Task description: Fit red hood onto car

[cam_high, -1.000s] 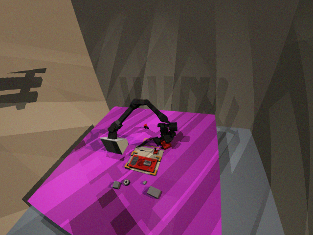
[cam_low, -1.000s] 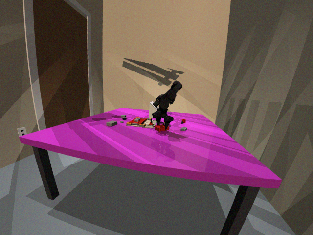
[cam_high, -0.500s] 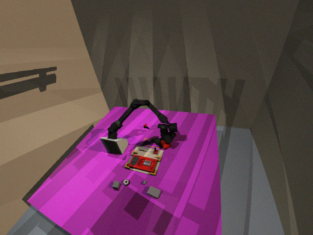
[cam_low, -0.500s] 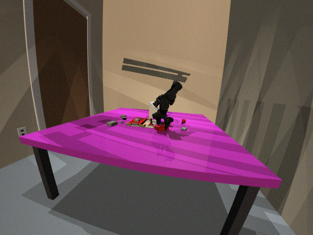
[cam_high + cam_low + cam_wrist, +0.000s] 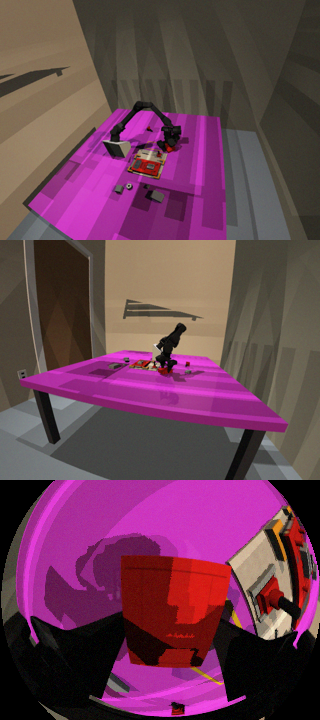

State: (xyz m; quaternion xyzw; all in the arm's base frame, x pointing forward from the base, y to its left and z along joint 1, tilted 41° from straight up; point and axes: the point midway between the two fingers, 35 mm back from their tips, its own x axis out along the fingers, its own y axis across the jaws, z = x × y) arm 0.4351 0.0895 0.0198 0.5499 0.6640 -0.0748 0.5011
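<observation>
My gripper tip is 210 mm to the left of the grey engine block, 110 mm past it and 20 mm below it. Also, from my gripper tip: red hood 10 mm above.
</observation>
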